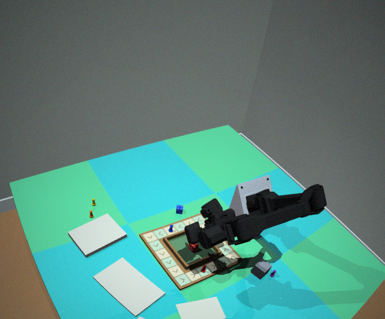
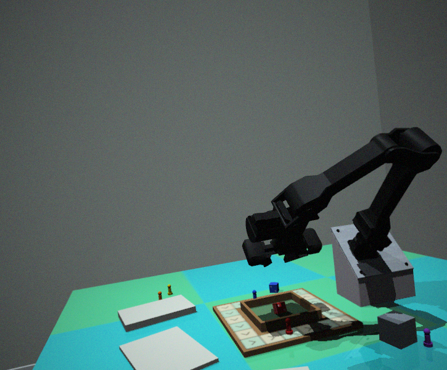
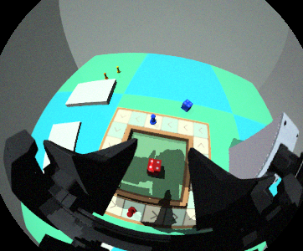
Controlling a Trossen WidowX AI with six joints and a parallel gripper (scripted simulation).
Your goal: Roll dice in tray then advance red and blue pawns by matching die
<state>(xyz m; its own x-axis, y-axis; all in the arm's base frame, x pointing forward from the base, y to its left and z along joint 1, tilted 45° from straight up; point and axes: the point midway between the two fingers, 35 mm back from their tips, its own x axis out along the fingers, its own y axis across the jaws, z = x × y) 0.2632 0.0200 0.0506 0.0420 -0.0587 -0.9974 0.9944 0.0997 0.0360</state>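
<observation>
The red pawn lies 120 mm to the left of my gripper tip, 110 mm below it and 20 mm ahead of it. Round my gripper tip: purple pawn: 250 mm to the left, 220 mm behind, 130 mm below; grey cube: 210 mm to the left, 180 mm behind, 120 mm below; blue pawn: 110 mm below, 100 mm to the right, 40 mm ahead.
</observation>
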